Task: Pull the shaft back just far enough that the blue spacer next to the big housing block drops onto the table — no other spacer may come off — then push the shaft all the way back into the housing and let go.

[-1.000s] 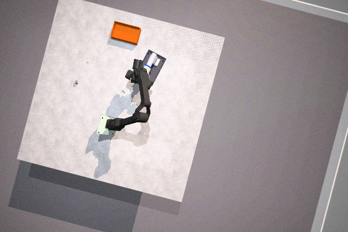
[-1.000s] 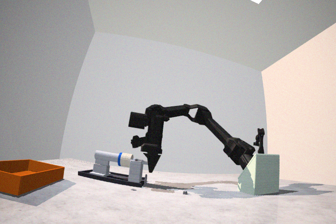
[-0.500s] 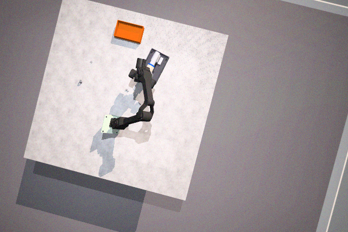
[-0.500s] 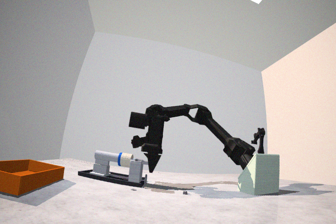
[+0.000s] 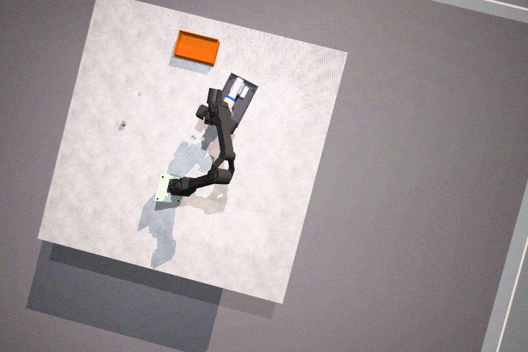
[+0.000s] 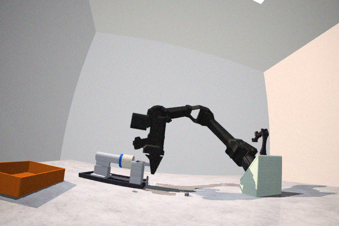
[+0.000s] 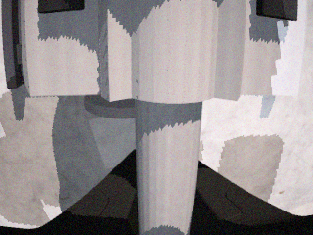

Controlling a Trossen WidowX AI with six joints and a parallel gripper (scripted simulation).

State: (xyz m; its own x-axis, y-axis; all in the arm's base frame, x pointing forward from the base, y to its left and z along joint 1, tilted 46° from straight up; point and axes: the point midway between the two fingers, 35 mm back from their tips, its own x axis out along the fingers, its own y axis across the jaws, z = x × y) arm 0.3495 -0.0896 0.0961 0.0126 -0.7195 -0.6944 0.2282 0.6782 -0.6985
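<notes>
My gripper tip is now 80 mm short of the shaft, 30 mm below it and 20 mm to the left of it. Round my gripper tip: blue spacer (120 mm ahead, 30 mm to the right, 30 mm above); orange bin (340 mm ahead, 210 mm to the left, 40 mm below); dark bit (120 mm to the left, 90 mm behind, 40 mm below).
</notes>
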